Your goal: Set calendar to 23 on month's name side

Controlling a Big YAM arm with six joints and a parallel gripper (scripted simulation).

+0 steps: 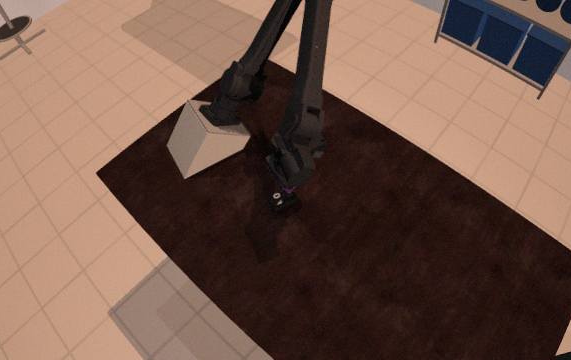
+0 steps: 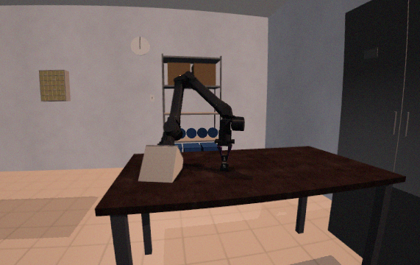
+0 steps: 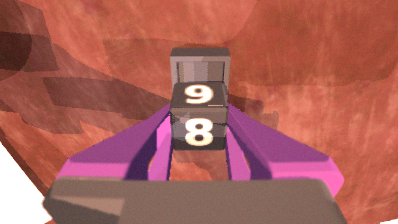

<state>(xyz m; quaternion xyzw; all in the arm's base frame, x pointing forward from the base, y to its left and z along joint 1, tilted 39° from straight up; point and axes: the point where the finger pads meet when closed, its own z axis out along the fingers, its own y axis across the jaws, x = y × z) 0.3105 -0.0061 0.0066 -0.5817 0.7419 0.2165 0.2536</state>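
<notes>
My hand is 5 cm above the dark tray and 2 cm to the left of it.
</notes>
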